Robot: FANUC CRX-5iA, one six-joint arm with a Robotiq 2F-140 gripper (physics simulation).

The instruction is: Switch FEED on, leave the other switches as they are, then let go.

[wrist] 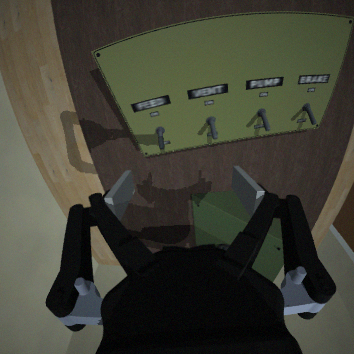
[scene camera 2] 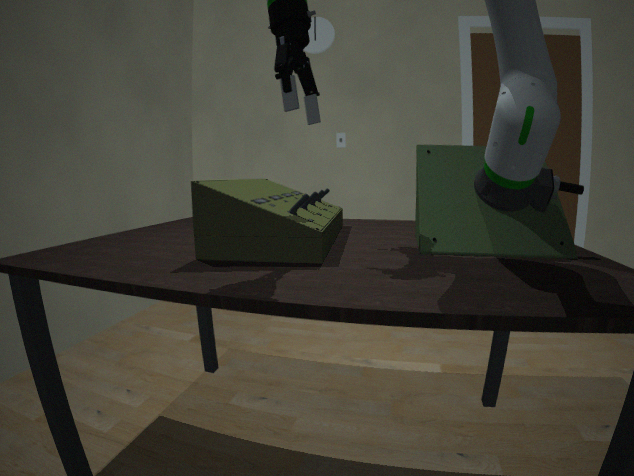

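Where they show: gripper, fingertip midpoint: [wrist: 182,178] [scene camera 2: 304,117]; arm's base, origin of the base link: [scene camera 2: 503,188].
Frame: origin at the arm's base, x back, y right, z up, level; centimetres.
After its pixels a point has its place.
The olive switch box [scene camera 2: 256,238] {z -9.5, x -47.9, y -33.7 cm} [wrist: 200,65] {z -0.9, x -58.1, y -17.4 cm} stands on the table with its sloped panel up. In the wrist view the FEED lever [wrist: 160,138] {z -2.8, x -42.8, y -25.2 cm} is at the panel's left end, below its name plate [wrist: 151,103] {z -2.8, x -50.6, y -27.0 cm}. It points to the lower panel edge, away from its ON mark [wrist: 154,114] {z -3.8, x -48.0, y -26.5 cm}. The VENT lever [wrist: 213,128] {z -2.7, x -45.6, y -13.6 cm}, PUMP lever [wrist: 264,120] {z -2.8, x -48.3, y -2.3 cm} and BRAKE lever [wrist: 310,115] {z -2.8, x -51.0, y 9.4 cm} also point down and away from their ON marks. In the scene view the levers overlap. My gripper [scene camera 2: 302,106] {z 15.1, x -43.8, y -20.1 cm} [wrist: 182,178] {z 15.1, x -43.8, y -20.1 cm} is open and empty, high above the box and apart from it.
A green block with sloped faces [scene camera 2: 445,204] {z -4.2, x -14.3, y -6.3 cm} [wrist: 220,212] {z -4.6, x -19.2, y -7.5 cm} stands on the dark table [scene camera 2: 358,286] {z -14.1, x -25.8, y -41.3 cm} [wrist: 165,172] {z -14.1, x -27.3, y -25.4 cm}, to the right of the switch box in the scene view. The arm's grey and white base part [scene camera 2: 522,128] {z 11.6, x 0.2, y -20.0 cm} is beside it. A gripper shadow falls across the panel's FEED end.
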